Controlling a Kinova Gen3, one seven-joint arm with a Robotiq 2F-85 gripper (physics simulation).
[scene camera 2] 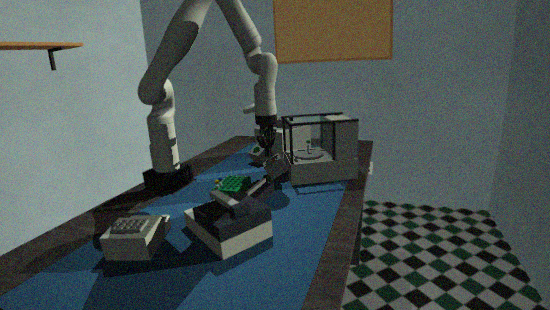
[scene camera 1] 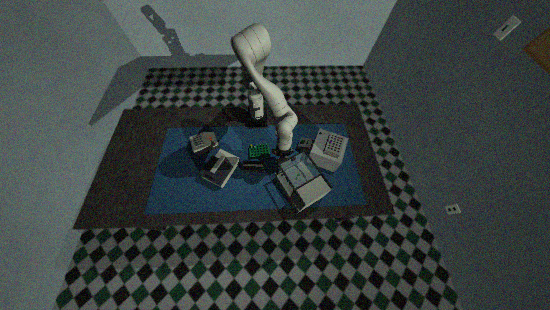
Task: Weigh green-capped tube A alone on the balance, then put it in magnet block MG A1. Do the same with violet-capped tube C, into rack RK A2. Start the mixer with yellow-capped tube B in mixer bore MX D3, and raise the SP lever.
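Frame: origin at the arm's base, x ahead, y left, z up, level; metres.
Seen in the pictures: gripper, fingertip midpoint: point(scene camera 2: 268, 157) point(scene camera 1: 282, 157); arm's base, link origin: point(scene camera 2: 167, 168) point(scene camera 1: 256, 114).
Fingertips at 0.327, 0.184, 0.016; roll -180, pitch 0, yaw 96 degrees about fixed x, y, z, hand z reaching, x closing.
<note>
Pixels of each thing's top centre, then the offset from my fingertips to it, as dx, dy, dz. "spot": a spot on its surface instead.
- glass-walled balance, surface spot: point(scene camera 2: 342, 135) spot: +0.252, +0.073, +0.081
- small grey box with a green button, top centre: point(scene camera 2: 256, 147) point(scene camera 1: 303, 141) -0.126, +0.128, -0.004
- green rack, top centre: point(scene camera 2: 231, 182) point(scene camera 1: 259, 150) -0.067, -0.143, -0.049
- yellow-capped tube, top centre: point(scene camera 2: 216, 180) point(scene camera 1: 251, 145) -0.087, -0.195, -0.025
- dark magnet block, top centre: point(scene camera 2: 255, 184) point(scene camera 1: 253, 164) +0.045, -0.170, -0.031
- mixer, top centre: point(scene camera 2: 274, 120) point(scene camera 1: 324, 139) -0.088, +0.233, +0.091
- keypad box with a red button, top centre: point(scene camera 2: 135, 218) point(scene camera 1: 202, 139) -0.100, -0.501, -0.009
The green-capped tube A point(scene camera 1: 296, 175) point(scene camera 2: 307, 144) stands upright on the pan inside the glass-walled balance point(scene camera 1: 313, 190) point(scene camera 2: 342, 135). My gripper point(scene camera 1: 283, 153) point(scene camera 2: 266, 148) is shut and empty. It points down just beside the balance's left wall, above a small grey box with a green button point(scene camera 1: 304, 143) point(scene camera 2: 255, 149). The green rack point(scene camera 1: 261, 151) point(scene camera 2: 238, 184) stands mid-mat. A yellow-capped tube point(scene camera 1: 251, 146) point(scene camera 2: 217, 181) and a darker-capped one stand at its corner. The dark magnet block point(scene camera 1: 252, 165) point(scene camera 2: 261, 187) lies beside the rack. The mixer point(scene camera 1: 326, 158) with its grid of bores stands right of the balance.
A grey unit with a lever arm point(scene camera 1: 221, 169) point(scene camera 2: 230, 227) sits left of the rack. A keypad box with a red button point(scene camera 1: 199, 142) point(scene camera 2: 132, 238) sits further left. The arm's base point(scene camera 1: 255, 121) point(scene camera 2: 165, 179) stands at the mat's back edge.
</note>
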